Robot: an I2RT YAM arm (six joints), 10 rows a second.
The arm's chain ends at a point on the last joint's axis. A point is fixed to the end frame.
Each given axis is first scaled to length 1.
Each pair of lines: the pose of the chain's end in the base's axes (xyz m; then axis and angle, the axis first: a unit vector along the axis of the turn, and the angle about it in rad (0 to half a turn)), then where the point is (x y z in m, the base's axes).
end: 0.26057 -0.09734 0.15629 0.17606 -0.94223 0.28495 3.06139
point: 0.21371 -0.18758 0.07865
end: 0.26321 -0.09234 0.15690 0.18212 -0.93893 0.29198 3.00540
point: 0.21203 -0.18428 0.08413
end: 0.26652 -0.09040 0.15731 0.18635 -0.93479 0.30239 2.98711
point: 0.21468 -0.18437 0.08768
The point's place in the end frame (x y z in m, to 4 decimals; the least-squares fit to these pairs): 0.0580 -0.0129 0.1133
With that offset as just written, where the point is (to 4 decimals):
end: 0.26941 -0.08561 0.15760 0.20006 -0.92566 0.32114 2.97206
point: 0.2191 -0.1837 0.0928
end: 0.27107 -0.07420 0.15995 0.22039 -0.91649 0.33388 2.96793
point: 0.2241 -0.1760 0.0984
